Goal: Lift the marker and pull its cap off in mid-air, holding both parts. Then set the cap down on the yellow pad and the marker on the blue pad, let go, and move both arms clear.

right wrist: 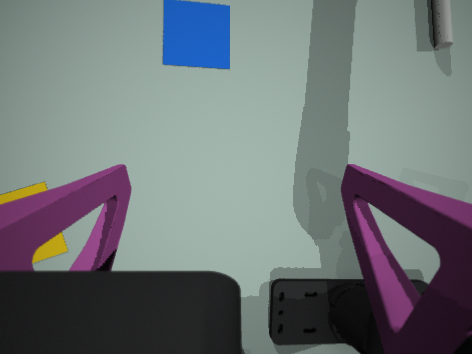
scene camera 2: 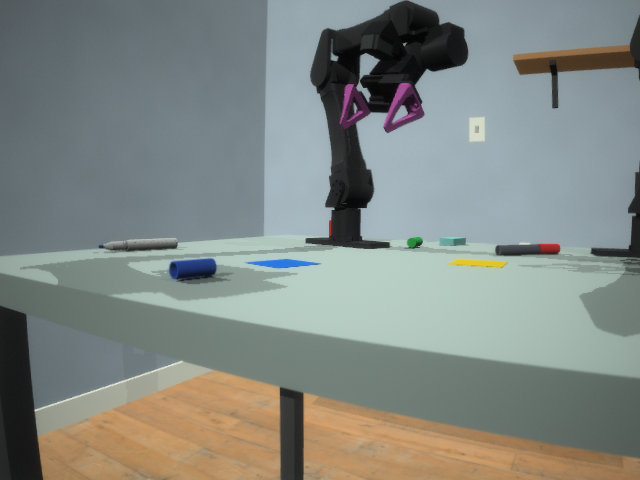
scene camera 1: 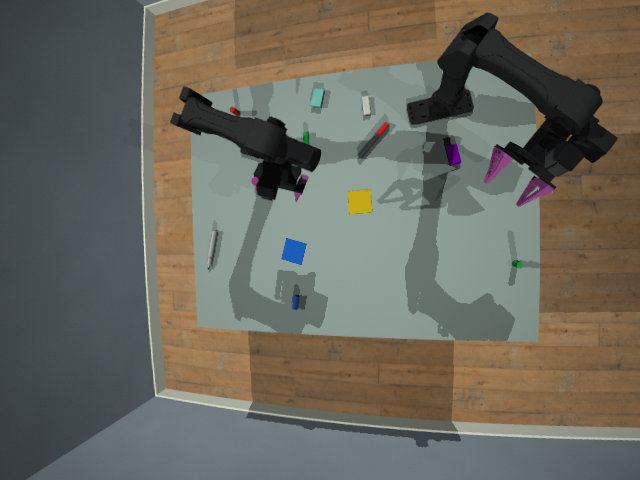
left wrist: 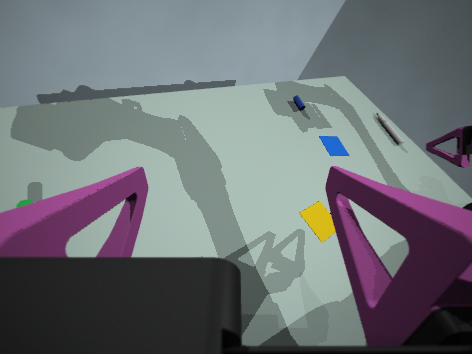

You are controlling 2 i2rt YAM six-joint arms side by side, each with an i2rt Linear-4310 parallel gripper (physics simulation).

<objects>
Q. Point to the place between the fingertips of the left gripper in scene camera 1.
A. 501, 194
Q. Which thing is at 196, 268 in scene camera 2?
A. A blue cylinder.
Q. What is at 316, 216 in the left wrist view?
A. A yellow pad.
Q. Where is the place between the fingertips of the right gripper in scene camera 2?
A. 362, 128
</objects>
